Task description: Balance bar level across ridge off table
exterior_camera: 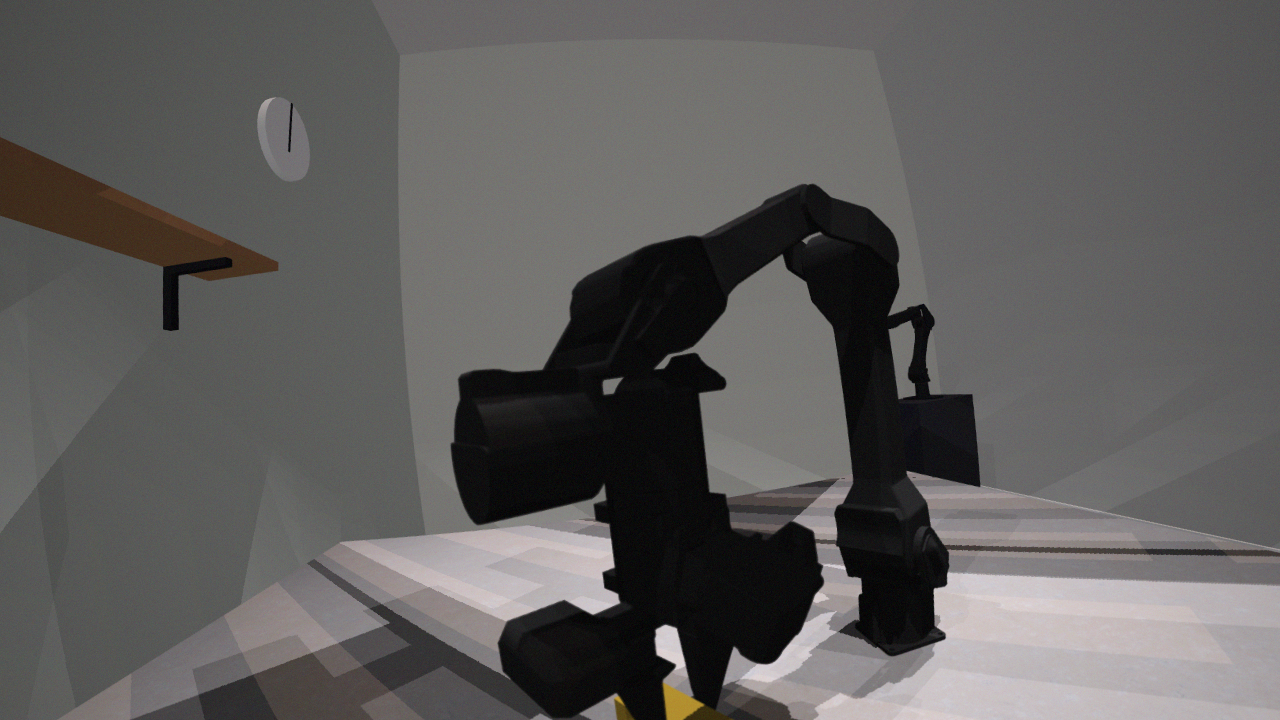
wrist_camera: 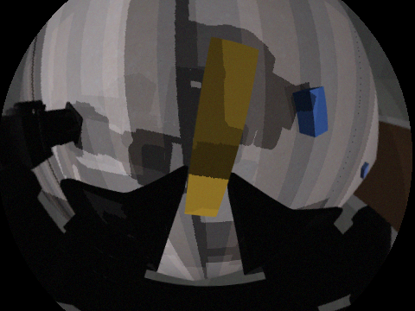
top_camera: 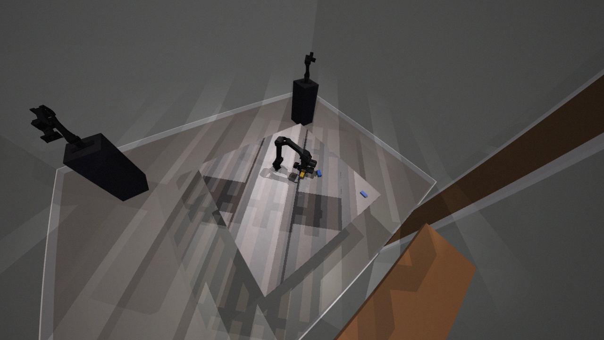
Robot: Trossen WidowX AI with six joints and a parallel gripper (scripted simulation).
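Now: gripper tip 20 mm past the yellow bar and 20 mm to the right of it. Also, from my gripper tip: blue block: 70 mm ahead, 160 mm to the left, 50 mm below.
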